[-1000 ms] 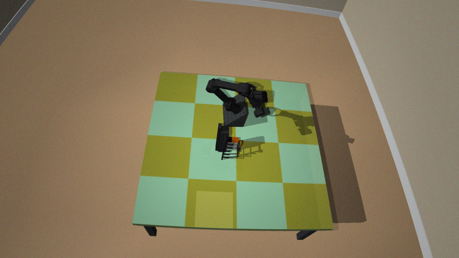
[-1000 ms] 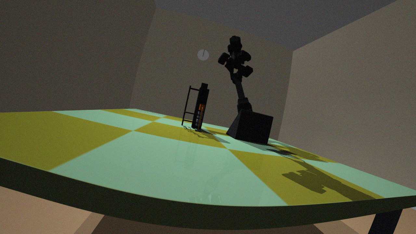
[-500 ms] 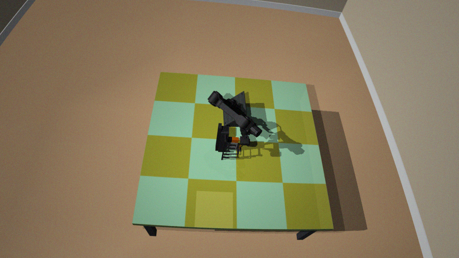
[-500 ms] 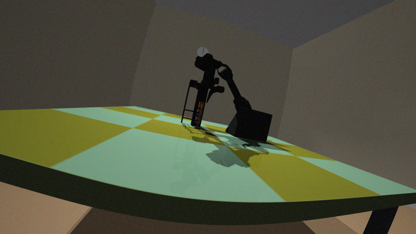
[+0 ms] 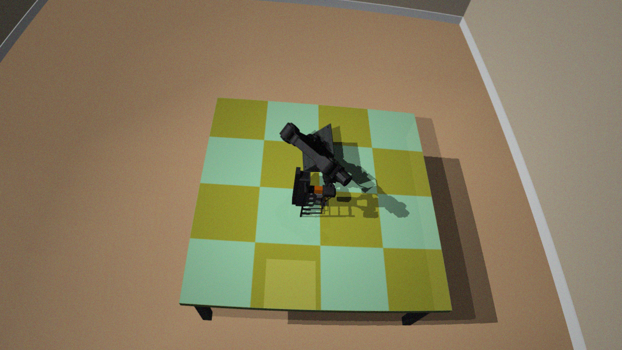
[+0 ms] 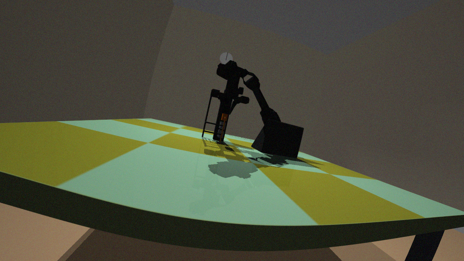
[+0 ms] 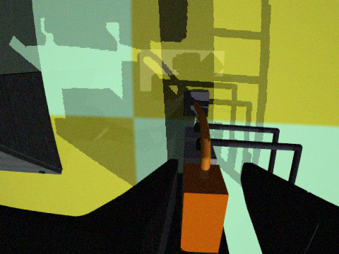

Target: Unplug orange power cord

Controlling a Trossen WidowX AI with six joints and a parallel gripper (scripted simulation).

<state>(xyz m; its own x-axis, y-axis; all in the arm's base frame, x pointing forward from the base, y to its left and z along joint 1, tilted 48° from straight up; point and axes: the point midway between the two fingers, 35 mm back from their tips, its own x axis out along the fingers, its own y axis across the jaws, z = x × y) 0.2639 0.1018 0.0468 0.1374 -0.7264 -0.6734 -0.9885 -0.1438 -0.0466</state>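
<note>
Right now the orange plug is 6 cm to the right of my gripper tip, 1 cm below it and 1 cm ahead of it.
</note>
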